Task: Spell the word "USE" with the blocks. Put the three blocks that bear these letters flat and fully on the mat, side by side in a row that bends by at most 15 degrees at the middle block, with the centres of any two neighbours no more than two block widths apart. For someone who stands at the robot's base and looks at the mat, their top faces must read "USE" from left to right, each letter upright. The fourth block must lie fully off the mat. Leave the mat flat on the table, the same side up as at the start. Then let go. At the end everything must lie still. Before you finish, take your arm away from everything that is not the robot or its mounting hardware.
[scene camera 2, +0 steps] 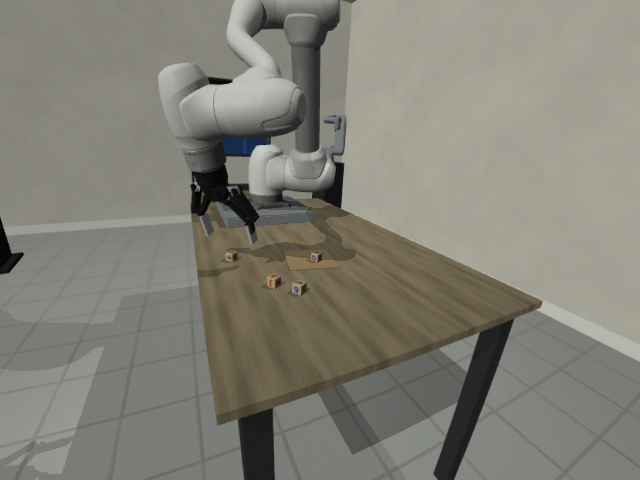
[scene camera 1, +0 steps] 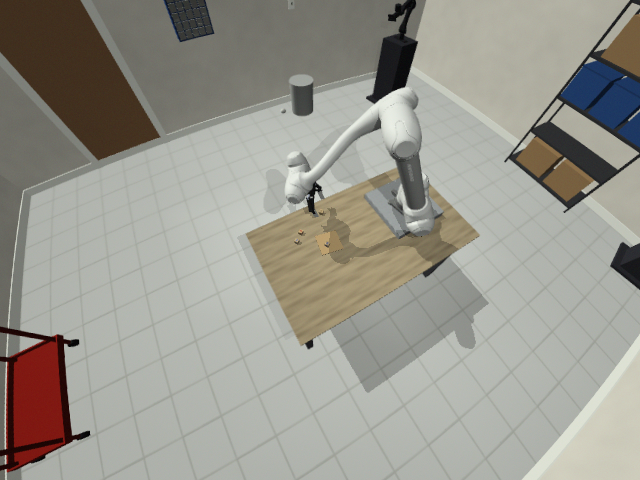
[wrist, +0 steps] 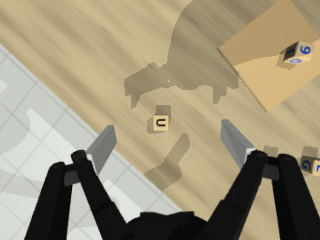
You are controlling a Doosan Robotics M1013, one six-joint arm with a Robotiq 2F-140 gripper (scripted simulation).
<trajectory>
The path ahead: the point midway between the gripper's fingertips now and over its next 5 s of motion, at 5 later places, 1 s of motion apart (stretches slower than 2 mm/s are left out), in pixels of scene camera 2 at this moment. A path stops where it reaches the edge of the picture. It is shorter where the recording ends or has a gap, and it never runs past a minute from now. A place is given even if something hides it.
My gripper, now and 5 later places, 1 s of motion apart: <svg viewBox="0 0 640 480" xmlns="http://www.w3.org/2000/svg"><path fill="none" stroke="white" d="M231 237L272 226L317 222L317 233L316 246L316 248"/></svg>
</trajectory>
